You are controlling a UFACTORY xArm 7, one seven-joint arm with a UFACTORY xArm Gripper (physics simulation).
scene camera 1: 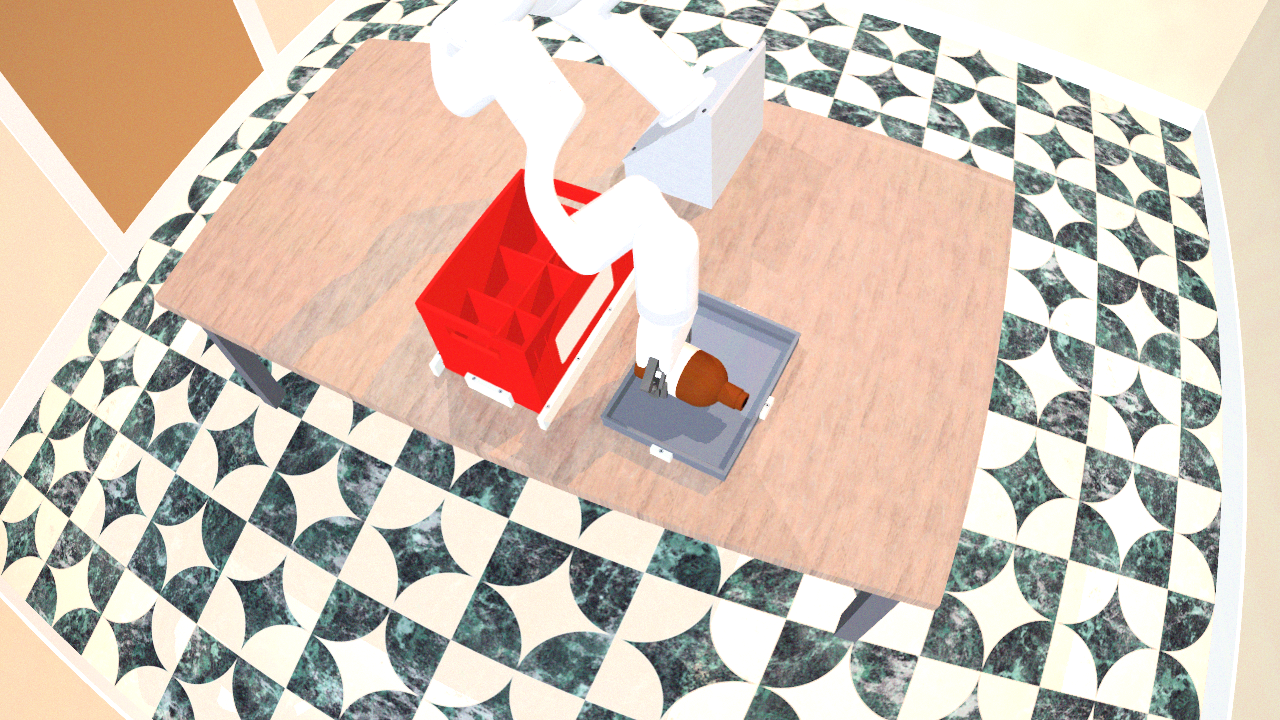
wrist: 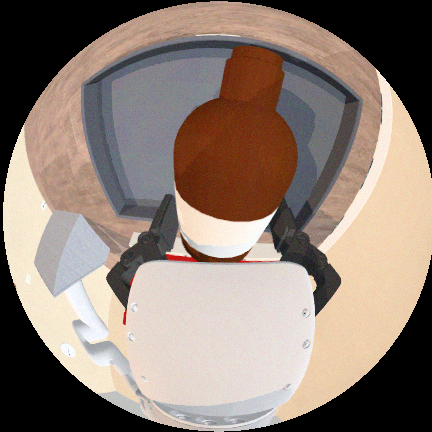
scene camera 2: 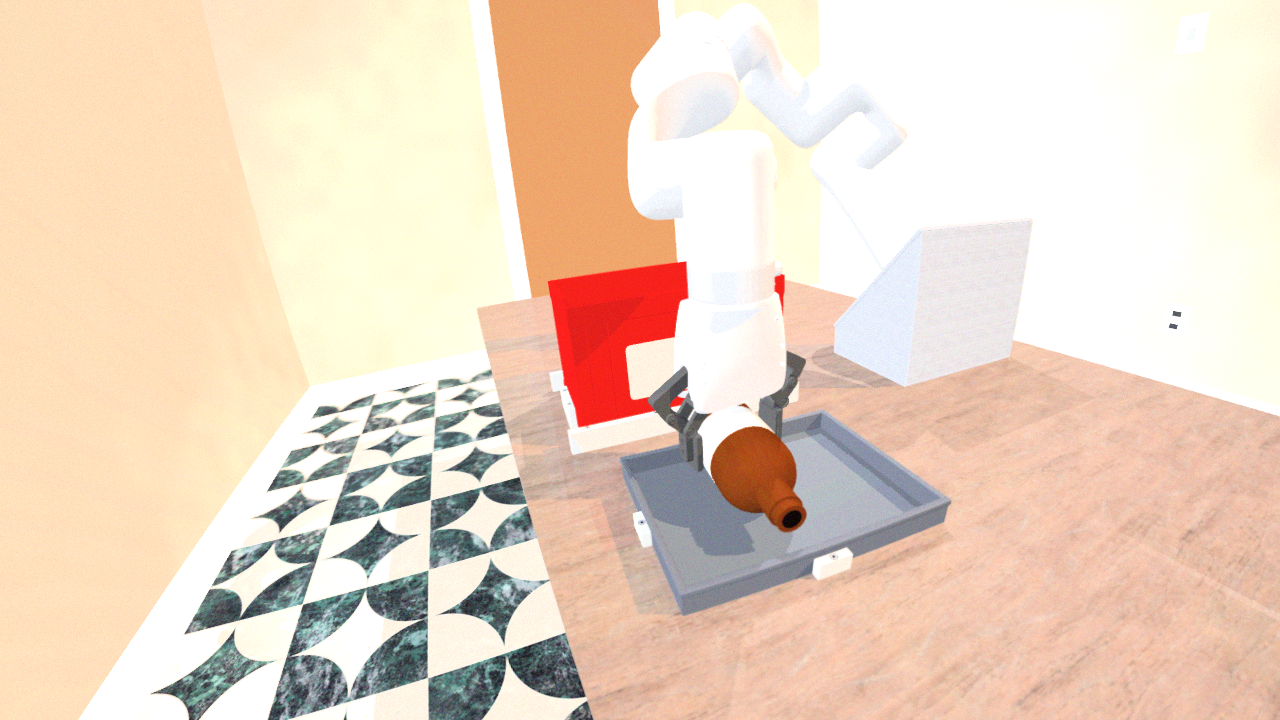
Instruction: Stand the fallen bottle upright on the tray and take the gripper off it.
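Where they show: gripper, fingertip midpoint: [scene camera 1: 668, 366]; arm's base at its link origin: [scene camera 1: 689, 103] [wrist: 65, 267] [scene camera 2: 920, 274].
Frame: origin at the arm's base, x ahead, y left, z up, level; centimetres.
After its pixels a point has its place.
Observation:
The brown bottle [scene camera 1: 702, 376] {x 45.6, y 19.0, z -6.1 cm} [scene camera 2: 753, 467] {x 46.1, y 20.6, z -7.1 cm} [wrist: 235, 160] {x 44.1, y 19.6, z -6.0 cm} with a white label lies on its side over the grey tray [scene camera 1: 751, 331] {x 32.0, y 21.7, z -13.2 cm} [scene camera 2: 859, 470] {x 32.1, y 19.5, z -13.2 cm} [wrist: 142, 120] {x 36.5, y 20.9, z -13.2 cm}. Its neck points away from the crate, toward the tray's far side in the wrist view. My gripper [scene camera 1: 658, 390] [scene camera 2: 733, 449] {x 43.5, y 13.1, z -10.3 cm} [wrist: 223, 204] {x 43.5, y 13.1, z -10.3 cm} is open and points down, with one finger on each side of the bottle's labelled body. It is not closed on the bottle. In scene camera 2 the bottle's base is mostly hidden by the gripper. Whether the fingers touch the glass cannot be told.
The red divided crate [scene camera 1: 483, 344] {x 48.6, y -15.0, z -12.9 cm} [scene camera 2: 608, 367] {x 51.7, y -0.5, z -4.0 cm} stands close behind the gripper, with a white strip [scene camera 1: 586, 353] {x 45.3, y 1.2, z -11.0 cm} [scene camera 2: 626, 434] {x 50.8, y 0.7, z -12.5 cm} along its foot. A pale wedge-shaped block [scene camera 1: 738, 116] {x -0.5, y 8.6, z -0.6 cm} [scene camera 2: 971, 295] {x -0.6, y 8.6, z -1.8 cm} [wrist: 70, 250] {x 10.7, y 5.5, z -4.7 cm} stands farther back under the arm's base. White clips [scene camera 1: 660, 453] {x 55.5, y 16.8, z -12.2 cm} [scene camera 2: 832, 563] {x 43.8, y 28.3, z -12.3 cm} sit against the tray's outer sides.

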